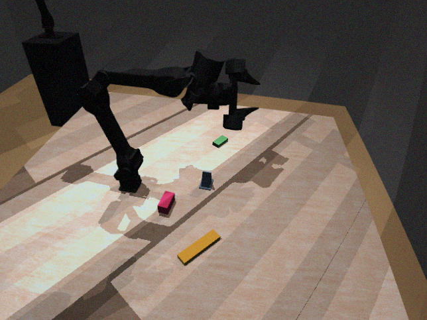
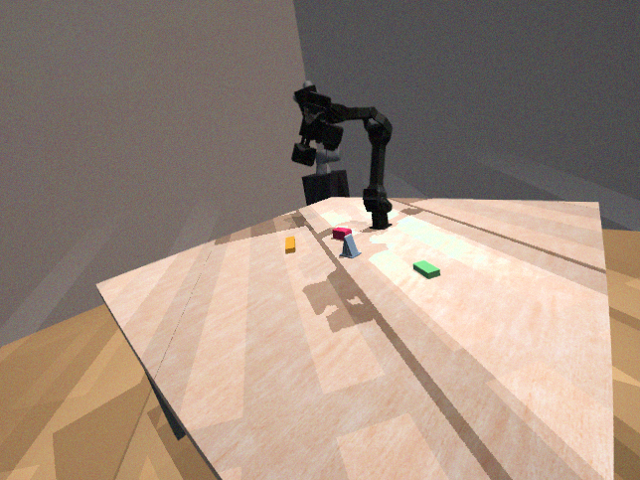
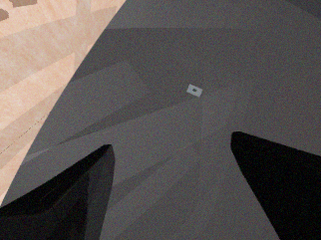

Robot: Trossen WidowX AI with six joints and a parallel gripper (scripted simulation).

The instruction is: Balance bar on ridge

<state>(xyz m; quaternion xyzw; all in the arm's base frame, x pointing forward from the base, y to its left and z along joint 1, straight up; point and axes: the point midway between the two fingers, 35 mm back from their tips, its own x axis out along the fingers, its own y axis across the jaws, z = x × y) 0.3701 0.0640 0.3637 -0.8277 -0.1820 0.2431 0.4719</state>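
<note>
Now: the bar 35 cm below my gripper tip, 28 cm to the right of it and 11 cm behind it. The rest, counted from my gripper tip: green block (35 cm below, 22 cm to the left, 11 cm behind); then magenta block (34 cm below, 25 cm behind, 15 cm to the right).
</note>
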